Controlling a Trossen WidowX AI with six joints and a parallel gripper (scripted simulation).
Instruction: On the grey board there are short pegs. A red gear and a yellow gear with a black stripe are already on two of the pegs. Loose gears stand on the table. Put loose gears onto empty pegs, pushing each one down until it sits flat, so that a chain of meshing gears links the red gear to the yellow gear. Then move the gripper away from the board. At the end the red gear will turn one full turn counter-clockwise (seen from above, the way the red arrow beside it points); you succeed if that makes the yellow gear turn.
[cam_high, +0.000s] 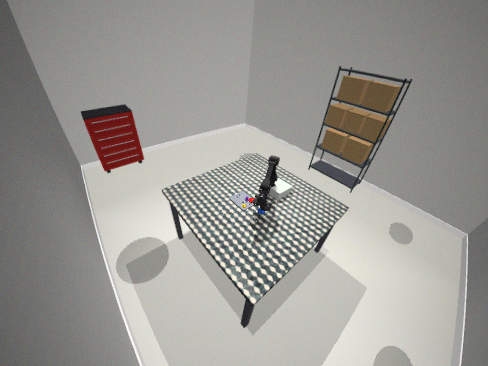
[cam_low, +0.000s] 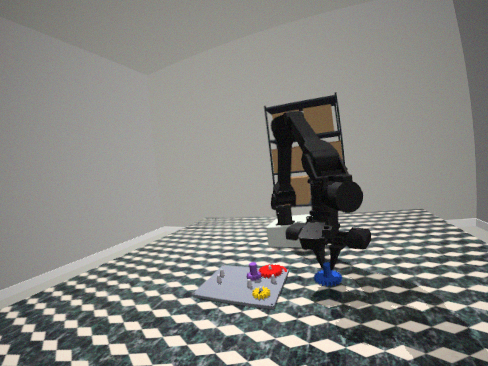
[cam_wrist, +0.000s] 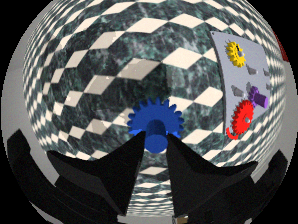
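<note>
My gripper tip is 70 mm short of the yellow gear, 150 mm to the left of it and 30 mm above it. Round my gripper tip: red gear (40 mm behind, 160 mm to the right, 30 mm below); small purple gear (10 mm behind, 190 mm to the right, 20 mm below); blue gear (10 mm below).
</note>
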